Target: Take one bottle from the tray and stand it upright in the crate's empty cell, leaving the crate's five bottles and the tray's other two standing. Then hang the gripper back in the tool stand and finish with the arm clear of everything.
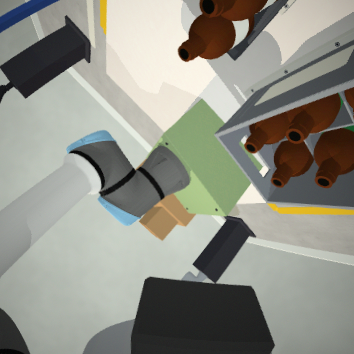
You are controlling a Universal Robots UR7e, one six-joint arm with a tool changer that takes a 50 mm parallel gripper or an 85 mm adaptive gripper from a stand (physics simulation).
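Where they show: arm's base, origin of the base link: [172,165].
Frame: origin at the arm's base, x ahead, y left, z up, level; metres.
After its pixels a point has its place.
The grey crate [247,185] @[x 0.121, y -0.178, z -0.090 m] is at the right, with several brown bottles standing in its cells; one bottle [292,160] @[x 0.340, y -0.082, z -0.057 m] is near its left wall, and part of another is cut off at the right edge. The crate's empty cell cannot be made out. At the top, a brown bottle [212,37] @[x 0.347, y 0.166, z -0.061 m] and a second one [235,6] @[x 0.411, y 0.170, z -0.055 m], partly cut off, stand by the dark edge of the tray [242,47] @[x 0.312, y 0.128, z -0.152 m]; a brown sliver behind them may be a third. A large black housing [202,315] of my gripper fills the bottom; its fingers are hidden, so whether it is open or holding something cannot be told.
A green block-like base [215,150] @[x 0.104, y -0.037, z -0.089 m] lies between the arm's grey joint [165,172] @[x 0.064, y 0.014, z 0.051 m] and the crate. Tan blocks [162,220] are beside it. Dark box-shaped units stand at upper left [47,62] and lower middle [222,250]. A blue bar [25,15] crosses the top left corner.
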